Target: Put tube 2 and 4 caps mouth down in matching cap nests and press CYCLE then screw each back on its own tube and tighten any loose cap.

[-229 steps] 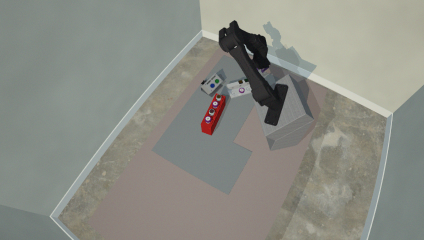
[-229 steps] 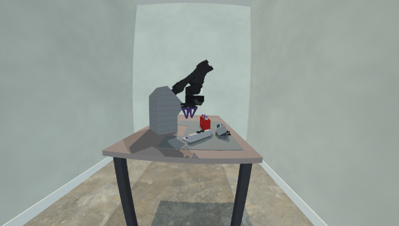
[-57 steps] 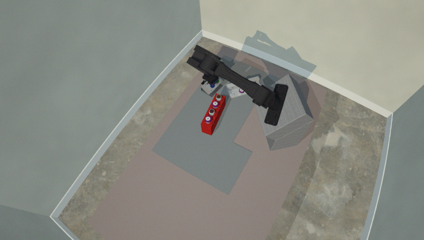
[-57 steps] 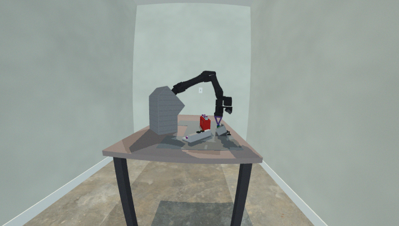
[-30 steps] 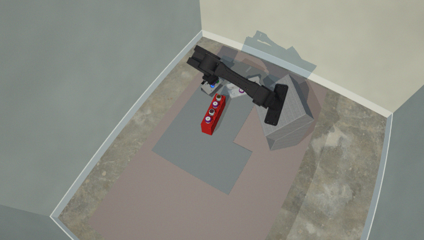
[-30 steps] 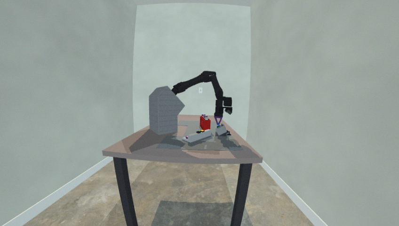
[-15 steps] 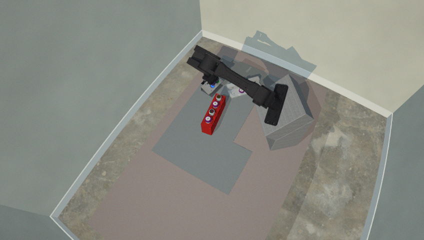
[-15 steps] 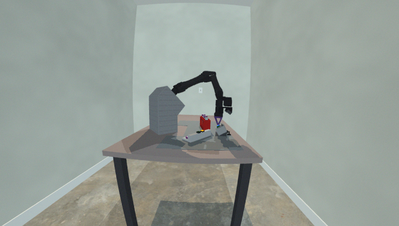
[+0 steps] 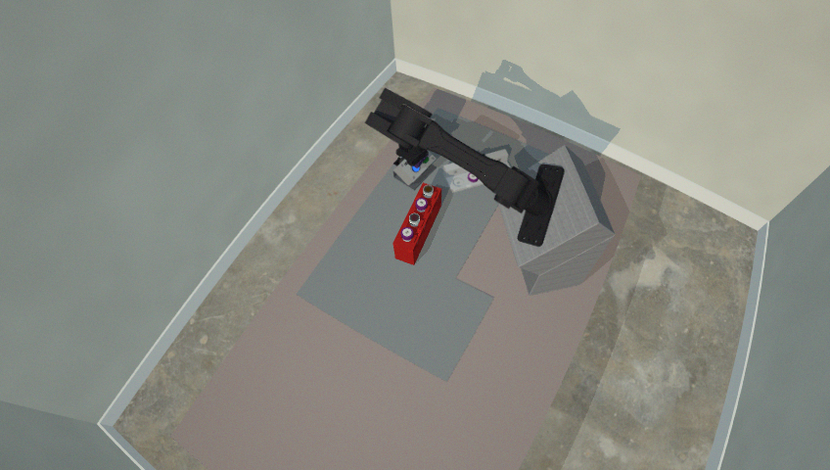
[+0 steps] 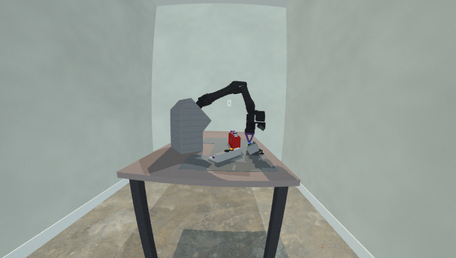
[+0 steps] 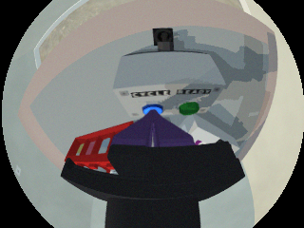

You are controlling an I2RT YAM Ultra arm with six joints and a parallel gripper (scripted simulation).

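The blue cycle key lies 1 cm below my hand. The rest, counted from my hand: green ready key 5 cm to the right, 1 cm below; key desk 2 cm to the right, 2 cm below, 2 cm ahead.
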